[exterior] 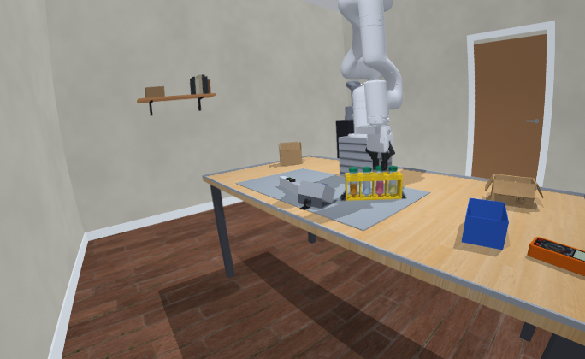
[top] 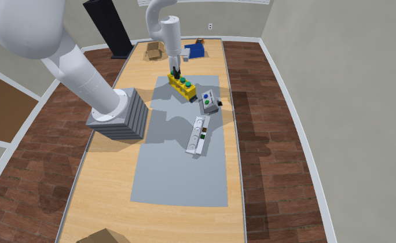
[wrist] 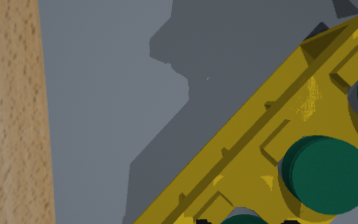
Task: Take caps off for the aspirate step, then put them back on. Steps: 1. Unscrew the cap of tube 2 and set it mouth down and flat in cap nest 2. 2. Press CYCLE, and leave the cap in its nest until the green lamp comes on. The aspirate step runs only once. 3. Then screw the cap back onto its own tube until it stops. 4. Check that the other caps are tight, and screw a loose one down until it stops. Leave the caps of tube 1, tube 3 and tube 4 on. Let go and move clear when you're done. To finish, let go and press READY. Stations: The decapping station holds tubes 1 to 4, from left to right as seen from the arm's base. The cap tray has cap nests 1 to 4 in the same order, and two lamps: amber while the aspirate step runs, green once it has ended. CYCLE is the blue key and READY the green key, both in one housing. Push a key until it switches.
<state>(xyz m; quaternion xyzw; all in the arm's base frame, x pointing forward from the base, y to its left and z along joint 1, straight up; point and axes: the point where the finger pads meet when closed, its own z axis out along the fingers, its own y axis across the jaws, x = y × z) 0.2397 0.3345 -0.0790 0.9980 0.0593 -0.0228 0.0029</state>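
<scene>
Right now my hand is 1 cm above the green cap. Round my hand: green key 21 cm ahead, 14 cm to the right, 6 cm below; then key housing 22 cm ahead, 11 cm to the right, 8 cm below; then blue key 20 cm ahead, 9 cm to the right, 6 cm below.
</scene>
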